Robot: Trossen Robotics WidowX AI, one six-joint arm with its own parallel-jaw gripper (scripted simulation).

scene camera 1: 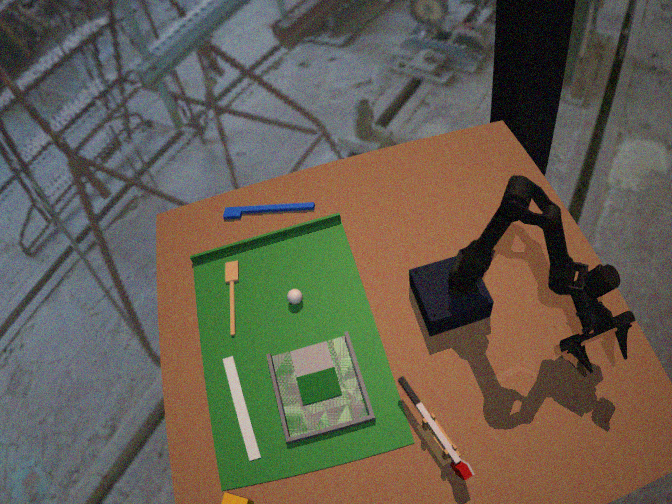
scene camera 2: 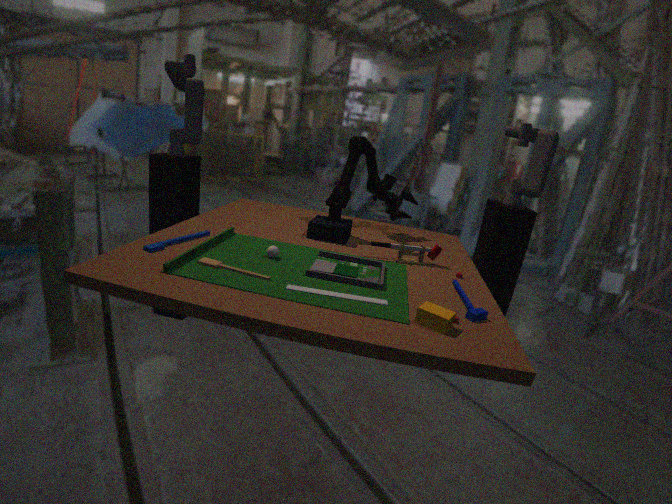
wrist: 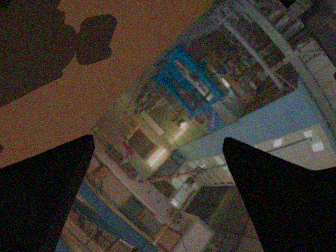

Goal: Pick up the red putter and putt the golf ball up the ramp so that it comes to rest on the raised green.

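Looking at a green mat, I can tell that [scene camera 1: 318, 262] and [scene camera 2: 254, 245] are the same spot on it.
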